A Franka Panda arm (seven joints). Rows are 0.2 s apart.
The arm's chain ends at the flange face. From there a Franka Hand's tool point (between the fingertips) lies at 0.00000 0.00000 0.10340 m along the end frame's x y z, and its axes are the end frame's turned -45 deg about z.
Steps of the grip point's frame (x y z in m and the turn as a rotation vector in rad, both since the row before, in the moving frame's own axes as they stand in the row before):
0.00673, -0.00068, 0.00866, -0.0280, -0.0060, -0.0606
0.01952, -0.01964, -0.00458, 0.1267, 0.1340, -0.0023
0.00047, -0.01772, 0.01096, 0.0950, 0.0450, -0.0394
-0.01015, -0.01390, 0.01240, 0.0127, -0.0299, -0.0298
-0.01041, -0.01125, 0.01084, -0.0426, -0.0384, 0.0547
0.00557, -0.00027, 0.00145, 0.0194, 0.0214, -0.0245
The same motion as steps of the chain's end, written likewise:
0.00260, -0.00767, 0.00870, -0.0240, 0.0156, -0.0606
-0.00059, -0.00874, -0.00283, 0.1843, 0.0052, -0.0023
-0.00835, -0.00272, 0.01153, 0.0990, -0.0354, -0.0394
-0.01391, -0.00396, 0.01245, -0.0122, -0.0301, -0.0298
-0.01546, -0.00652, 0.01101, -0.0573, 0.0030, 0.0547
0.00364, -0.00115, 0.00149, 0.0288, 0.0014, -0.0245

